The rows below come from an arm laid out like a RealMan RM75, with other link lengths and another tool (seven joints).
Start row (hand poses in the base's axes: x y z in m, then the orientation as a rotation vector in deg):
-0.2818 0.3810 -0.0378 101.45 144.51 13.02
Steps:
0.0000 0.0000 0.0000 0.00 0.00 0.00
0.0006 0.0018 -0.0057 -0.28 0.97 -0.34
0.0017 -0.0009 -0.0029 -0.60 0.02 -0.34
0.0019 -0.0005 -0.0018 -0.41 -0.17 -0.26
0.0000 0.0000 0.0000 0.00 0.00 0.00
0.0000 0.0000 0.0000 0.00 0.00 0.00
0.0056 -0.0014 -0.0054 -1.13 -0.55 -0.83
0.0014 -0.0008 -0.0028 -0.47 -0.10 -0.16
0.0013 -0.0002 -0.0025 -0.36 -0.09 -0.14
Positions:
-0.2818 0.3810 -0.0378 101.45 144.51 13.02
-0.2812 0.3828 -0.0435 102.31 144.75 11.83
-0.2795 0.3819 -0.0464 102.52 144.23 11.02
-0.2776 0.3814 -0.0482 102.60 143.72 10.62
-0.2776 0.3814 -0.0482 102.60 143.72 10.62
-0.2776 0.3814 -0.0482 102.60 143.72 10.62
-0.2720 0.3800 -0.0536 102.89 142.16 9.60
-0.2706 0.3792 -0.0564 102.85 141.77 9.08
-0.2693 0.3790 -0.0589 102.83 141.45 8.69

